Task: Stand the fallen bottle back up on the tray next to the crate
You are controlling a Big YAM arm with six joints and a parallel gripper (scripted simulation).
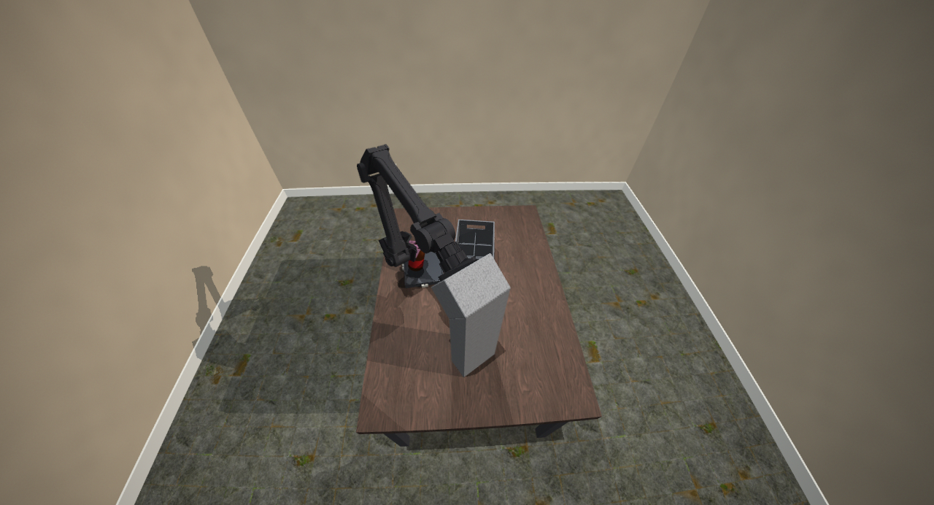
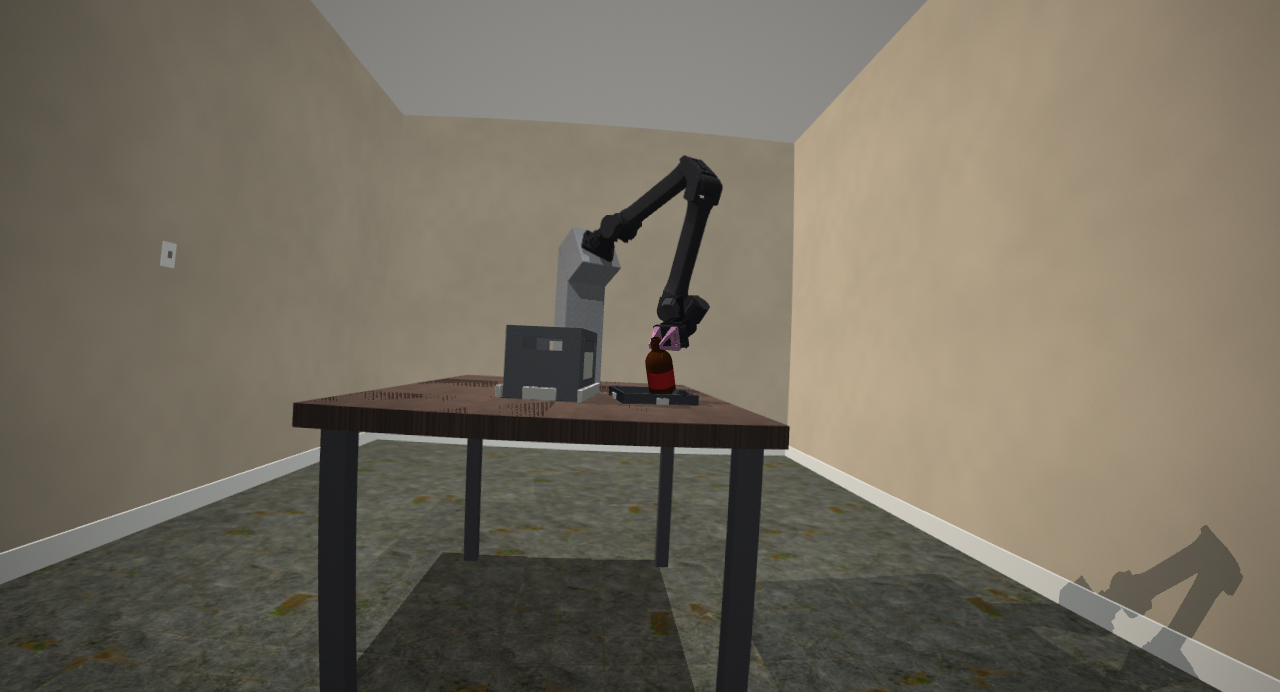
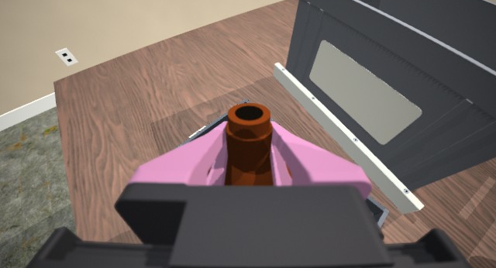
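The brown bottle is 20 mm behind my hand, 10 mm to the left of it and 50 mm below it. Also, from my hand: dark grey tray 10 mm behind, 10 mm to the right, 130 mm below; then dark crate 20 mm ahead, 270 mm to the right, 60 mm below.
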